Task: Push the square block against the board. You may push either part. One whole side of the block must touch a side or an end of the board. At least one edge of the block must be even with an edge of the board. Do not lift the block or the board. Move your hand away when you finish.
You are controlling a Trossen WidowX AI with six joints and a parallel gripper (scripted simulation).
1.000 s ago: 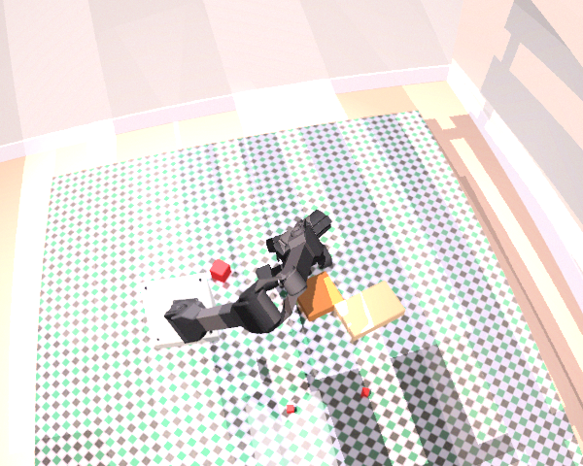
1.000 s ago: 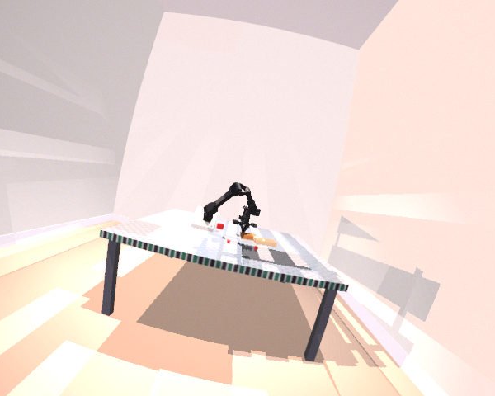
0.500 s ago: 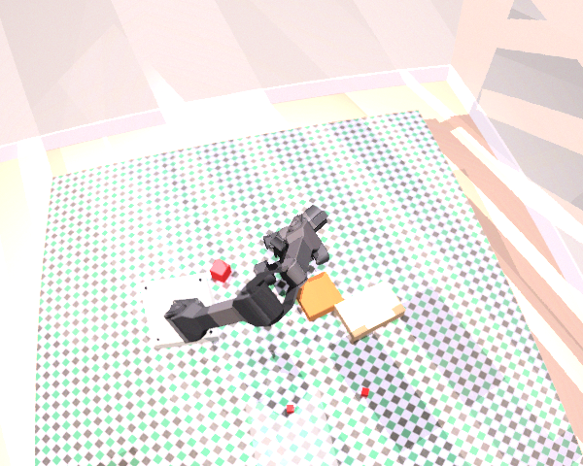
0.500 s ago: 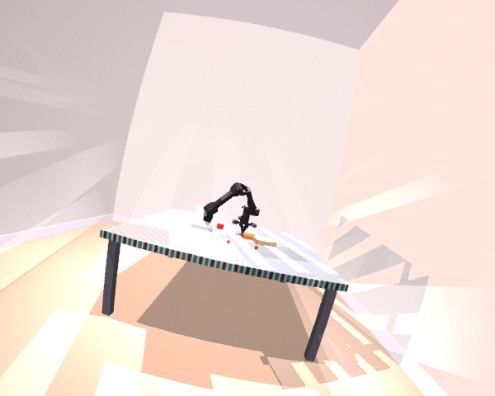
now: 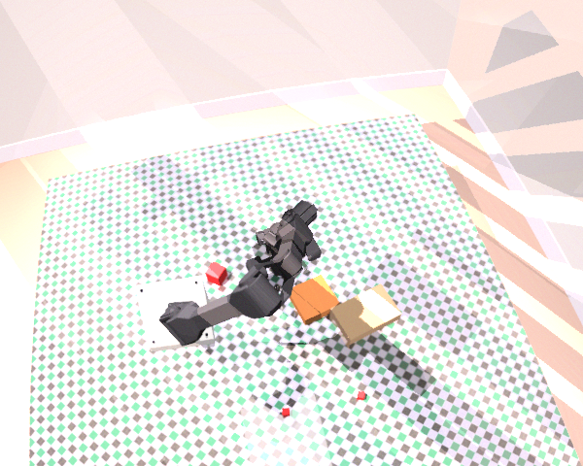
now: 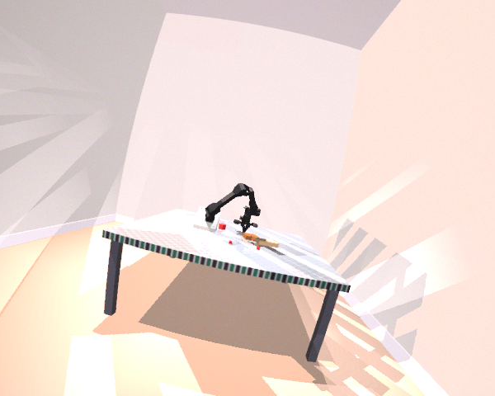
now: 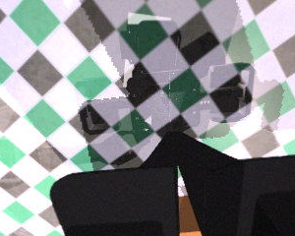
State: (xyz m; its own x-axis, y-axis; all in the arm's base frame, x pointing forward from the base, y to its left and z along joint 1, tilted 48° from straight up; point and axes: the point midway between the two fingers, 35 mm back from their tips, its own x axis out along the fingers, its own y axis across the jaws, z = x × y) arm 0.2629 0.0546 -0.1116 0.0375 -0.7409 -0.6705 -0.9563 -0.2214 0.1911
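Now: gripper tip 6 cm short of the orange square block, 9 cm to the left of it and 1 cm below it. The rest, counted from my gripper tip: red cube 18 cm behind, 2 cm to the left, 2 cm above; pale tan board 19 cm ahead, 15 cm to the right, 1 cm above.
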